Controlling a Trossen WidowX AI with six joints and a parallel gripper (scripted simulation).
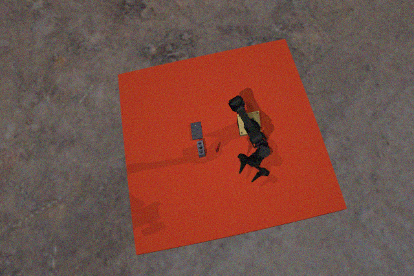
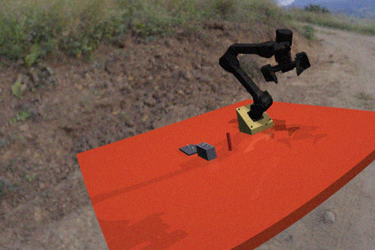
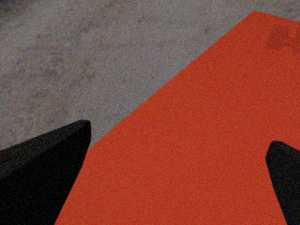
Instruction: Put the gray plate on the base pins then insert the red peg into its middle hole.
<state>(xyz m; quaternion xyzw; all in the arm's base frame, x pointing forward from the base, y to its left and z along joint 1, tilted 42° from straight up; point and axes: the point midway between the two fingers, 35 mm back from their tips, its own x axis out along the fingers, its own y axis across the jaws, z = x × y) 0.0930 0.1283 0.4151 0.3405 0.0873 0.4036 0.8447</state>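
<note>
Right now the gray plate is 22 cm ahead of my gripper tip, 30 cm to the right of it and 24 cm below it. Also, from my gripper tip: red peg 12 cm ahead, 28 cm to the right, 24 cm below; base 23 cm ahead, 44 cm to the right, 27 cm below.
</note>
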